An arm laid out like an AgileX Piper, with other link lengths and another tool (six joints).
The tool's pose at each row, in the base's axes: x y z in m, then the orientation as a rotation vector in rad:
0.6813 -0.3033 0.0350 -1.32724 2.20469 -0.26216
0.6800 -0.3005 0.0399 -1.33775 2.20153 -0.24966
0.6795 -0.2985 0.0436 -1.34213 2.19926 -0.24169
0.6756 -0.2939 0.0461 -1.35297 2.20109 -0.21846
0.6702 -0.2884 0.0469 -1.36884 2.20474 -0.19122
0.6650 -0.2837 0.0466 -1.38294 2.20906 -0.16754
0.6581 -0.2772 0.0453 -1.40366 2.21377 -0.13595
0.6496 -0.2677 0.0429 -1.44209 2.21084 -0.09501
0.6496 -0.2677 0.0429 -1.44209 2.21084 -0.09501
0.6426 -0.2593 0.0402 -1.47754 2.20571 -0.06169
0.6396 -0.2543 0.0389 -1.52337 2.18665 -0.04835
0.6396 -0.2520 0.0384 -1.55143 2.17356 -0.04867
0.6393 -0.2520 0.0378 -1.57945 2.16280 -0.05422
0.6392 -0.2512 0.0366 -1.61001 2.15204 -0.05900
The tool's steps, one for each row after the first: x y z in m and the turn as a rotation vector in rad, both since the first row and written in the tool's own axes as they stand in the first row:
-0.0037 0.0003 -0.0045 -0.01013 -0.00498 -0.00514
-0.0065 0.0000 -0.0076 -0.01555 -0.00897 -0.00698
-0.0100 0.0042 -0.0113 -0.03410 -0.01440 -0.00859
-0.0130 0.0106 -0.0143 -0.05786 -0.01843 -0.01210
-0.0151 0.0170 -0.0164 -0.07914 -0.02070 -0.01502
-0.0177 0.0260 -0.0183 -0.10795 -0.02363 -0.02047
-0.0220 0.0381 -0.0199 -0.14657 -0.03033 -0.03771
-0.0220 0.0381 -0.0199 -0.14657 -0.03033 -0.03771
-0.0257 0.0487 -0.0206 -0.17883 -0.03593 -0.05522
-0.0285 0.0540 -0.0206 -0.19841 -0.04088 -0.08758
-0.0303 0.0554 -0.0199 -0.20499 -0.04150 -0.10951
-0.0300 0.0559 -0.0196 -0.20944 -0.03811 -0.13168
-0.0302 0.0569 -0.0185 -0.21556 -0.03385 -0.15524

